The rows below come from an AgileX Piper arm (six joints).
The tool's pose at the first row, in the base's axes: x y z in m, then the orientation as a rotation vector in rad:
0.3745, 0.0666, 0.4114, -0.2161, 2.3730, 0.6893
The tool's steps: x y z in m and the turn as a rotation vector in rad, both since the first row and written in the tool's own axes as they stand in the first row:
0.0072, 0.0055, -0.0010, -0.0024, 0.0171, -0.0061
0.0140, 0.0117, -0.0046, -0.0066, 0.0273, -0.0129
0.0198, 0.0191, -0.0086, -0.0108, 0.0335, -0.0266
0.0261, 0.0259, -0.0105, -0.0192, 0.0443, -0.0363
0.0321, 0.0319, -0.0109, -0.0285, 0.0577, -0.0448
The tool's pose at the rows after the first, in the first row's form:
0.3666, 0.0709, 0.4098, -0.2310, 2.3869, 0.6901
0.3574, 0.0744, 0.4105, -0.2449, 2.3935, 0.6923
0.3484, 0.0787, 0.4126, -0.2653, 2.3944, 0.6911
0.3403, 0.0836, 0.4127, -0.2848, 2.3993, 0.6971
0.3335, 0.0886, 0.4117, -0.3043, 2.4066, 0.7048

